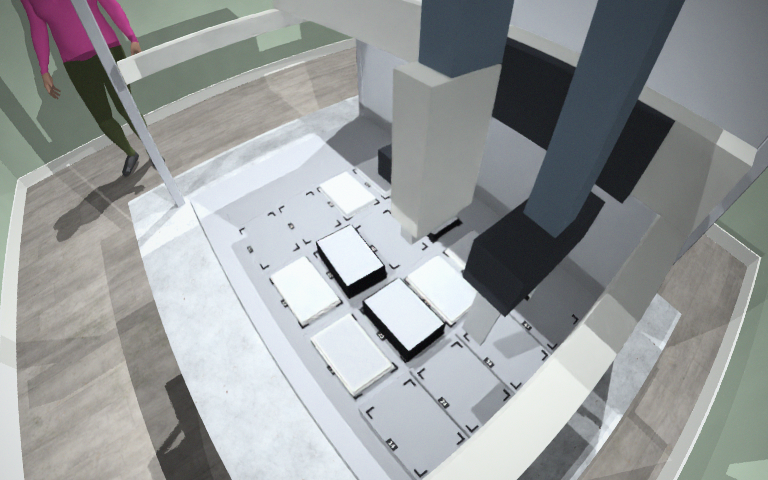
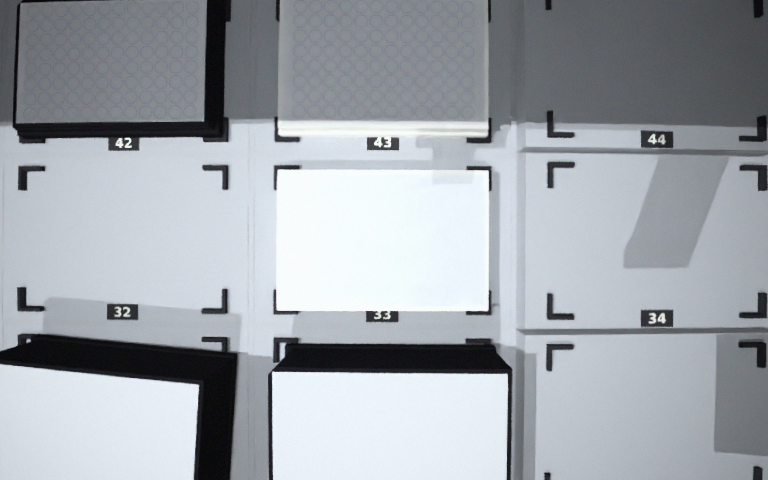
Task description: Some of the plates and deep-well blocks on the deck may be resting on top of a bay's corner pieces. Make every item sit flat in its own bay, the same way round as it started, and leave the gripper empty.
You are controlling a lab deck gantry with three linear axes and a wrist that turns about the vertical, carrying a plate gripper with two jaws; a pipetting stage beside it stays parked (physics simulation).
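Note:
My gripper hangs at the right, beyond block 23; one pale jaw shows, and the other is hidden, so its opening is unclear. Block 22 is turned slightly and overlaps corner pieces. Block 23 is shifted right, over its right rear corner piece. Plate 33 and plate 43 lie square within their corners. Black-edged plate 42 lies in its bay. Plate 12, plate 13 and plate 31 lie in bays; their exact seating is unclear.
The parked pipetting stage hides part of the rear bays. A black box stands behind it. A pale frame rail crosses the front right. Bay 34 and bay 32 hold no item.

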